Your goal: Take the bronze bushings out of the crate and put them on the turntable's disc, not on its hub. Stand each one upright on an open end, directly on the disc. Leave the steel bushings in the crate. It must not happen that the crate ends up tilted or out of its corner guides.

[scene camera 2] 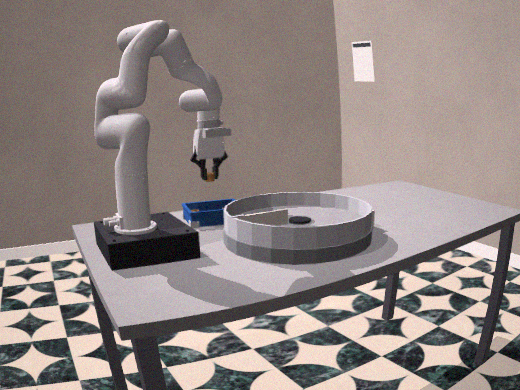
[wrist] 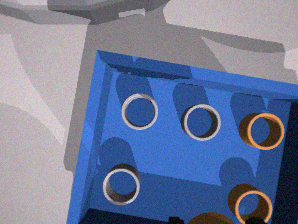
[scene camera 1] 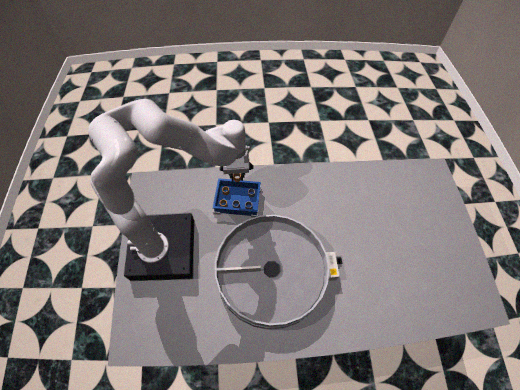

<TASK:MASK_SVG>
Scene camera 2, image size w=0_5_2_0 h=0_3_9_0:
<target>my gripper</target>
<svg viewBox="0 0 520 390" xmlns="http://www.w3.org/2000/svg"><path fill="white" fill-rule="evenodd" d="M198 128L194 134L193 155L190 161L198 164L201 170L201 178L206 181L206 159L215 158L215 160L213 159L212 173L214 173L214 178L218 179L219 166L228 158L224 149L223 136L203 138L202 130L204 128Z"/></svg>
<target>blue crate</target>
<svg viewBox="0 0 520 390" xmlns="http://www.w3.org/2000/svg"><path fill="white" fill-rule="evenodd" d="M235 199L182 203L184 218L188 224L188 220L191 222L199 221L200 227L224 225L224 209L222 207L235 201Z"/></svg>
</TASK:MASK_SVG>
